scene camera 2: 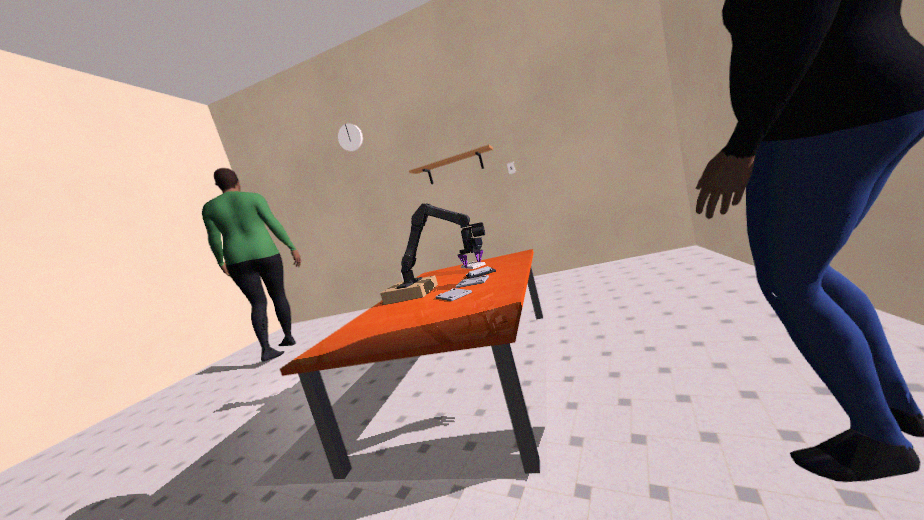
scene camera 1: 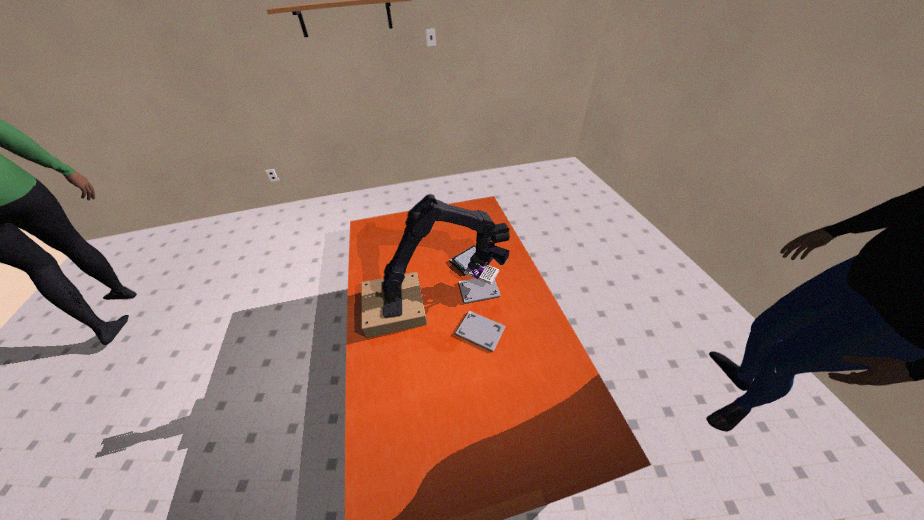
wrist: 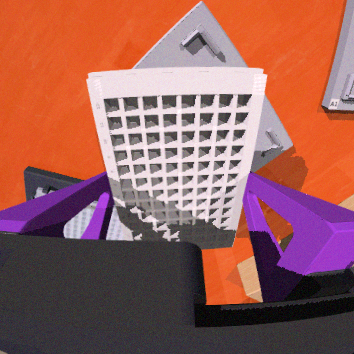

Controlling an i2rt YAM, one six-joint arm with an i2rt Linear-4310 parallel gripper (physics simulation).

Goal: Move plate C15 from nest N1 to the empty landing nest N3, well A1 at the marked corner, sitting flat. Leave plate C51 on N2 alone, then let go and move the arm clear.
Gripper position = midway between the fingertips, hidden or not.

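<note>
There's my gripper point(wrist: 178, 177), which I can see here, and I can see a dark plate nest point(wrist: 33, 177) as well.
</note>
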